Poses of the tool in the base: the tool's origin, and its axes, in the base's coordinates. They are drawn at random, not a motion.
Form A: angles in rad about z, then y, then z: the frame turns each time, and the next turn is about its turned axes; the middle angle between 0 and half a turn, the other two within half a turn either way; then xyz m.
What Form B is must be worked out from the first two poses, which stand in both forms.
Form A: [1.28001, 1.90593, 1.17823, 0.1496, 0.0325, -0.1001]
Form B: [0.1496, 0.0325, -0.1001, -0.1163, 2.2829, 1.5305]
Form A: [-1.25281, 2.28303, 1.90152, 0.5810, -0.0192, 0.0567]
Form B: [0.5810, -0.0192, 0.0567, 2.3061, -0.0147, 0.3364]
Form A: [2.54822, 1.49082, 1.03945, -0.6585, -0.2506, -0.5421]
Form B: [-0.6585, -0.2506, -0.5421, 1.3252, -1.4101, -2.0445]
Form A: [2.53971, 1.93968, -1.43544, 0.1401, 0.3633, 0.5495]
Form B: [0.1401, 0.3633, 0.5495, -1.8389, -0.8141, 0.7231]
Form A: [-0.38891, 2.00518, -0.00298, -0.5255, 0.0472, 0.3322]
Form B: [-0.5255, 0.0472, 0.3322, 0.3862, 1.9766, -0.2503]
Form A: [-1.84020, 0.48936, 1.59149, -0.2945, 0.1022, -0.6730]
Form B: [-0.2945, 0.1022, -0.6730, 0.4855, -0.0709, -0.2437]
